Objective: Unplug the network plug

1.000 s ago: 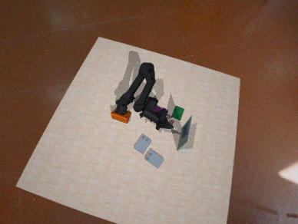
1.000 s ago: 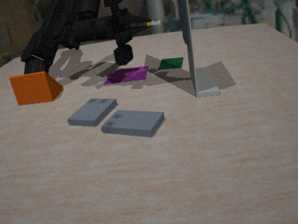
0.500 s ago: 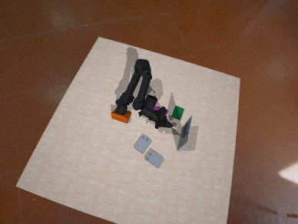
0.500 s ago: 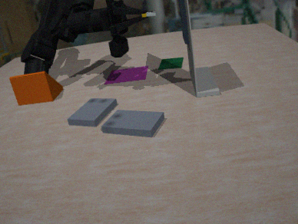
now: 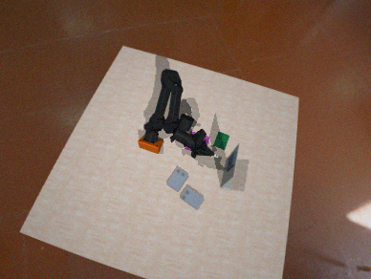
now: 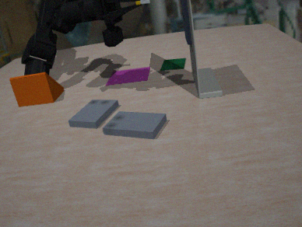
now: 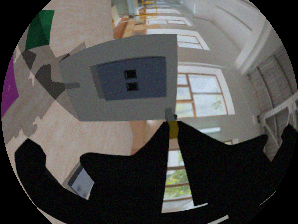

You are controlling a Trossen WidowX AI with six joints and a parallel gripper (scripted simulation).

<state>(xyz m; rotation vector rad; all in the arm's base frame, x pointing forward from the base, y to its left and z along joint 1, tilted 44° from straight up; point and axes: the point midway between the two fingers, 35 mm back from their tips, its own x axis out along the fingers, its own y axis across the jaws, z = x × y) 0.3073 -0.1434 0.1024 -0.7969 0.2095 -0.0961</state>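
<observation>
Right now the purple square is 9 cm behind my gripper tip, 13 cm to the left of it and 22 cm below it. Also, from my gripper tip: panel 11 cm ahead, 1 cm to the left, 11 cm below; then plug 1 cm ahead.
</observation>
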